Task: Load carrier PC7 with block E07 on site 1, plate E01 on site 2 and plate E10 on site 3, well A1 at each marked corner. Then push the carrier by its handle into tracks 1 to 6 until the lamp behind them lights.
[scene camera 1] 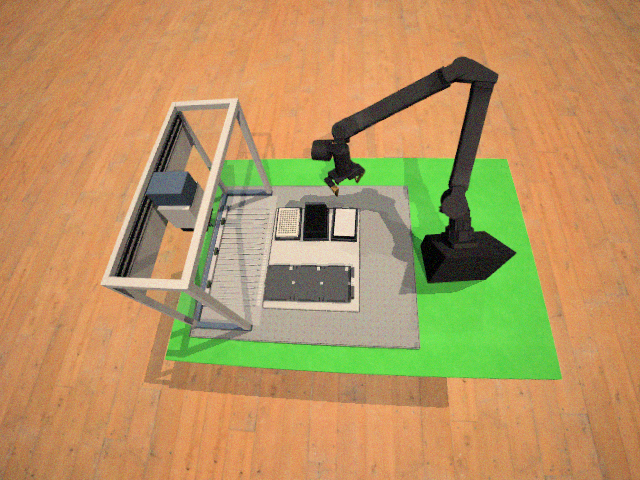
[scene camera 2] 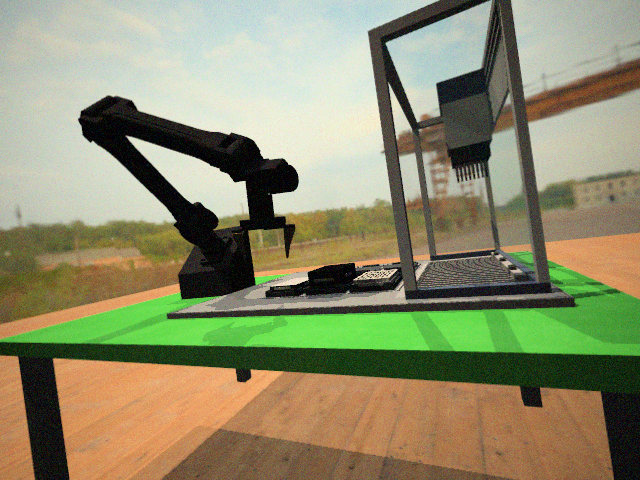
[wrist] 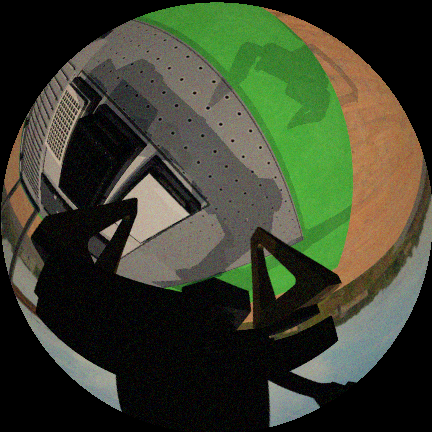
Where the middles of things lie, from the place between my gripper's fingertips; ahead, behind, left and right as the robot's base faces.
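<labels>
So you can picture it, the dark carrier (scene camera 1: 310, 283) is 8 cm below my hand, 34 cm to the left of it and 16 cm ahead of it.
</labels>
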